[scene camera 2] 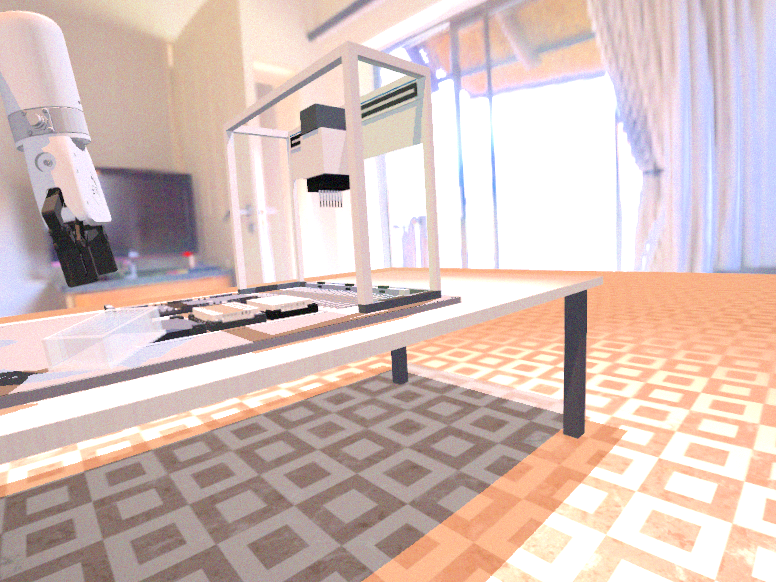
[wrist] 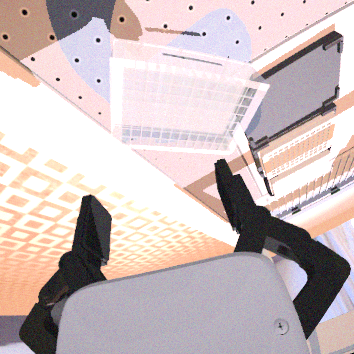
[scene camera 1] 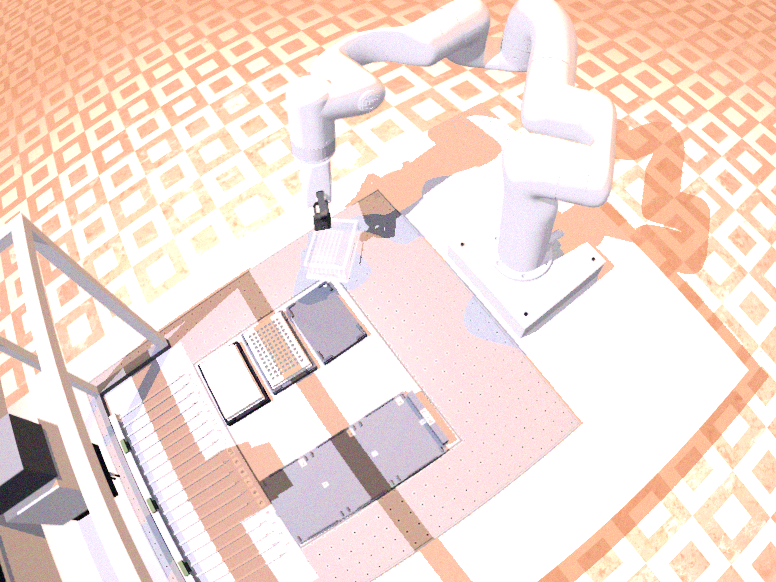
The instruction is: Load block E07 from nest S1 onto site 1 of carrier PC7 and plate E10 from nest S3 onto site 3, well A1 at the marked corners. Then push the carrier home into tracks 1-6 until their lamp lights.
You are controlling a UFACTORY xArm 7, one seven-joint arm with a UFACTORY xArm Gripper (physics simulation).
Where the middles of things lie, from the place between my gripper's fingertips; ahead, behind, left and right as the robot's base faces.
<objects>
My gripper is now 80 mm above the clear well plate [scene camera 2: 102,342] and 40 mm to the right of it. From my hand the other things lie so: grey carrier [scene camera 1: 361,462] (440 mm to the left, 150 mm ahead, 90 mm below); pipetting head [scene camera 1: 61,500] (500 mm ahead, 360 mm to the left, 220 mm above).
</objects>
